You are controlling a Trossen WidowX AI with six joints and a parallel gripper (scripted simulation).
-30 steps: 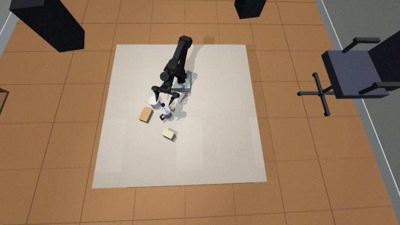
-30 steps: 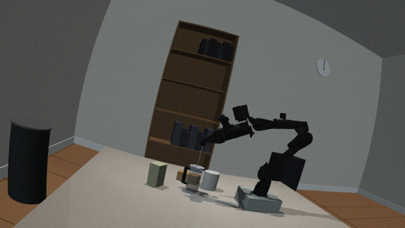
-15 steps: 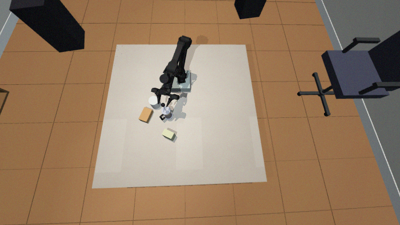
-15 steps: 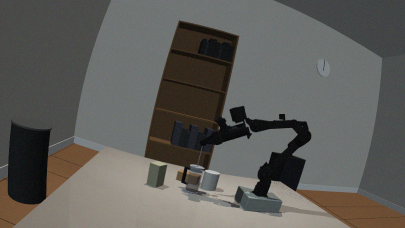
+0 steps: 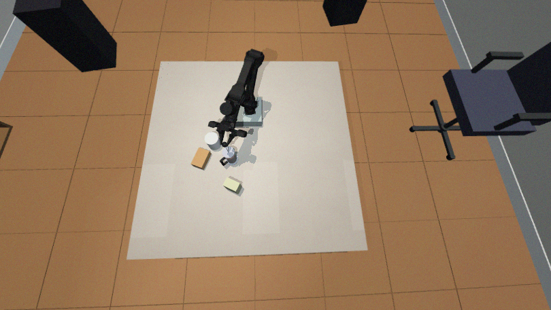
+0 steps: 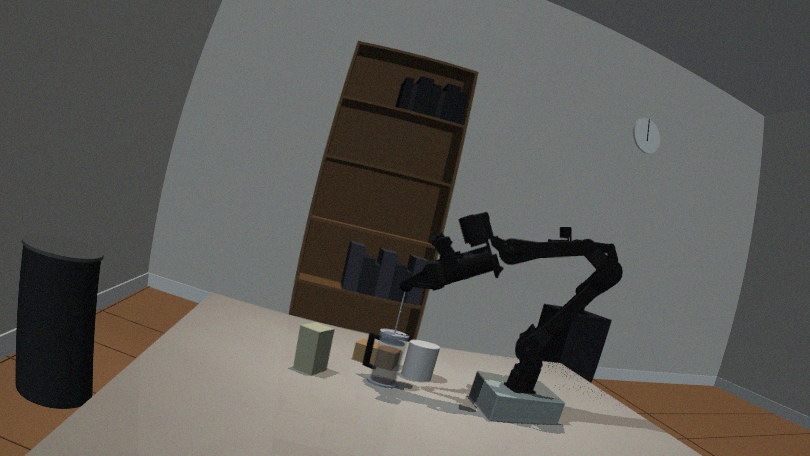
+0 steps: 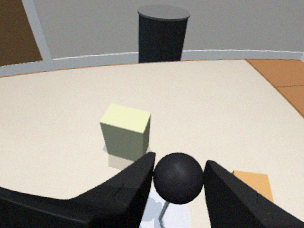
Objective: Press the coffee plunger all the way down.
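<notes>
My gripper tip is now 13 cm above the glass coffee press and 1 cm to the left of it. Round my gripper tip: orange box: 23 cm below, 17 cm to the right, 4 cm behind; pale green box: 20 cm below, 17 cm ahead, 1 cm to the right.
</notes>
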